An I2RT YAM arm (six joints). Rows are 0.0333 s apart.
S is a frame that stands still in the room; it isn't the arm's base.
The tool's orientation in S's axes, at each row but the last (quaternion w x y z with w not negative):
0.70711, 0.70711, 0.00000, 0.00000
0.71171, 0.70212, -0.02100, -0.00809
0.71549, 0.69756, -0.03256, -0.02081
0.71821, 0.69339, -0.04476, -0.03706
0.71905, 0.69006, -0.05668, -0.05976
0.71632, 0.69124, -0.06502, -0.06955
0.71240, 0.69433, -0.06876, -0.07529
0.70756, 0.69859, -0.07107, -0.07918
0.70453, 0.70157, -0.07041, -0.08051
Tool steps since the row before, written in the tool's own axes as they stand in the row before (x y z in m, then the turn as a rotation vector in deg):
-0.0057, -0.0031, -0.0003, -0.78, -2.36, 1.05
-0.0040, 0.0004, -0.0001, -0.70, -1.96, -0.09
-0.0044, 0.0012, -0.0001, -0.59, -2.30, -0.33
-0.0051, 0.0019, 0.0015, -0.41, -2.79, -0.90
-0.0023, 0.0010, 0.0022, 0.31, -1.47, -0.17
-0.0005, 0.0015, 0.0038, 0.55, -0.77, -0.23
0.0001, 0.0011, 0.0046, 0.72, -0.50, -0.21
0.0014, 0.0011, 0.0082, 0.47, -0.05, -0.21
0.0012, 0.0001, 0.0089, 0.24, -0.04, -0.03
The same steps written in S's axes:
-0.0057, 0.0003, -0.0031, -0.78, -1.05, -2.36
-0.0040, 0.0003, 0.0003, -0.66, 0.09, -1.97
-0.0044, 0.0005, 0.0011, -0.53, 0.31, -2.32
-0.0053, -0.0008, 0.0019, -0.28, 0.84, -2.82
-0.0026, -0.0018, 0.0011, 0.32, 0.06, -1.48
-0.0012, -0.0036, 0.0016, 0.58, 0.09, -0.78
-0.0008, -0.0045, 0.0012, 0.74, 0.05, -0.51
-0.0003, -0.0083, 0.0012, 0.50, 0.11, -0.06
-0.0007, -0.0090, 0.0001, 0.24, -0.02, -0.04

